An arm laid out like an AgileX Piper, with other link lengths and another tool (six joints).
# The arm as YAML. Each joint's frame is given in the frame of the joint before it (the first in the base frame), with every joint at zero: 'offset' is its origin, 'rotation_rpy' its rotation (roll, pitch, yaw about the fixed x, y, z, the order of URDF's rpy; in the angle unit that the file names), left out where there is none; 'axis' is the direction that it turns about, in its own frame. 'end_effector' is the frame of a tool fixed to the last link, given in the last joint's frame.
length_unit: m
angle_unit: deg
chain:
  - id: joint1
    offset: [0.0, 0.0, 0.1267]
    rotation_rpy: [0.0, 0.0, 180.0]
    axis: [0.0, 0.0, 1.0]
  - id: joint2
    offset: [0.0, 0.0, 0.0]
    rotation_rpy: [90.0, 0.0, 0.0]
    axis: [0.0, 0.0, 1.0]
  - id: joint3
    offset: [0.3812, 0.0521, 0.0]
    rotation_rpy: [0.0, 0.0, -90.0]
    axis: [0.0, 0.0, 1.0]
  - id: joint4
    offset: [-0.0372, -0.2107, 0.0]
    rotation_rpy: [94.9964, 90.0, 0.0]
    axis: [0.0, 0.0, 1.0]
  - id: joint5
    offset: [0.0, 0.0, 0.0]
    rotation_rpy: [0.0, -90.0, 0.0]
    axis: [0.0, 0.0, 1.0]
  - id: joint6
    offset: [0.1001, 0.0, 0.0]
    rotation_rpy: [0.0, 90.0, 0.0]
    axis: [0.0, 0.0, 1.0]
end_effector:
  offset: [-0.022, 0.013, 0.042]
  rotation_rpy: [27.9, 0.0, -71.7]
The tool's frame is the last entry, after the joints.
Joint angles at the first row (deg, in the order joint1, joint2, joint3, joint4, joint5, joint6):
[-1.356, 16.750, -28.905, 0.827, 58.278, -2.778]
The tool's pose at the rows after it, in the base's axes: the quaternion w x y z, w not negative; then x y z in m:
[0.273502, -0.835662, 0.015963, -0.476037, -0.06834, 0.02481, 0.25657]
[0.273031, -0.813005, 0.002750, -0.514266, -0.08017, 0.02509, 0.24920]
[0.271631, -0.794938, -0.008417, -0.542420, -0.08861, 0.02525, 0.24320]
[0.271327, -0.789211, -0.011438, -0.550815, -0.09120, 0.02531, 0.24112]
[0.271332, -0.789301, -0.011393, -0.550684, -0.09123, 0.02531, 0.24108]
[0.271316, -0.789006, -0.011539, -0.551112, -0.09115, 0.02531, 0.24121]
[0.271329, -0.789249, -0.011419, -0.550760, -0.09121, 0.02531, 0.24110]
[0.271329, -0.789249, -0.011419, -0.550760, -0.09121, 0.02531, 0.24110]
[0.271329, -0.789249, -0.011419, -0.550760, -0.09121, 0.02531, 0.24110]
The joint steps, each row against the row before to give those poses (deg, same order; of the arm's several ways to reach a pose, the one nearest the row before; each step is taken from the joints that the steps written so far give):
[-0.002, -6.285, 0.000, 0.001, 0.055, -0.050]
[0.000, -5.380, 0.065, 0.000, 0.001, 0.000]
[0.001, -4.032, -0.005, -0.001, -0.002, -0.153]
[0.001, -1.258, 0.000, 0.000, 0.043, 0.000]
[0.000, -0.001, -0.002, -0.001, 0.021, 0.001]
[-0.001, 0.000, 0.001, 0.001, -0.063, -0.001]
[0.001, 0.000, 0.001, -0.001, 0.050, 0.001]
[0.000, 0.000, 0.000, 0.000, 0.000, 0.000]
[0.000, 0.000, 0.000, 0.000, 0.000, 0.000]

